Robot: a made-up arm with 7 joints.
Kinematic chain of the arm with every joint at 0, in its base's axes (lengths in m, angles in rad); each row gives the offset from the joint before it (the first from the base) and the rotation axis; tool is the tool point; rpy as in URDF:
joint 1: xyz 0 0 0.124 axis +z
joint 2: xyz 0 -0.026 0.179 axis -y
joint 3: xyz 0 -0.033 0.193 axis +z
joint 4: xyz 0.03 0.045 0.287 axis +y
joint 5: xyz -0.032 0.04 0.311 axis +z
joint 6: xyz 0 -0.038 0.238 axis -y
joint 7: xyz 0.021 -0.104 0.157 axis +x
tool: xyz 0 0 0 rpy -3.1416 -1.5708 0
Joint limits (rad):
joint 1: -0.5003..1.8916
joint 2: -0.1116..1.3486
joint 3: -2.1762..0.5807
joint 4: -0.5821..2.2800
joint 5: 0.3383..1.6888
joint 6: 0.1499..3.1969
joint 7: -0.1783..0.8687
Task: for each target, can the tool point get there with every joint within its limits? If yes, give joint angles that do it. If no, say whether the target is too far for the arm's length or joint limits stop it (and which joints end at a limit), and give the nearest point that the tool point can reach.
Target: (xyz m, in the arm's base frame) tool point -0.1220 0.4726 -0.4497
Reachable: no: joint limits stop it (at a limit: joint 1, joint 2, joint 4, joint 5) | nearest point -0.1205 0.4777 0.1833 | short by 0.633 m
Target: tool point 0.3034 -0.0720 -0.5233
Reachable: no: joint limits stop it (at a limit: joint 2, joint 3, joint 4) | nearest point 0.4485 -0.1064 -0.0585 | short by 0.488 m
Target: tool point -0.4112 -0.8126 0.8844
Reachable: yes | joints 0.3275 1.0181 -1.2836 0.8258 1.5337 0.7896 0.2900
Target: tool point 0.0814 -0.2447 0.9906
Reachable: yes | joints 0.0478 0.5052 -0.2883 1.3189 0.7905 2.7672 0.7536
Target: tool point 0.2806 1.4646 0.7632
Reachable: no: too far | nearest point 0.1675 0.8104 0.7698 | short by 0.664 m
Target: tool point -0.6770 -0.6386 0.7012
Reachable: yes | joints 0.2483 1.0183 -1.5268 0.5915 1.3056 1.6972 0.2379
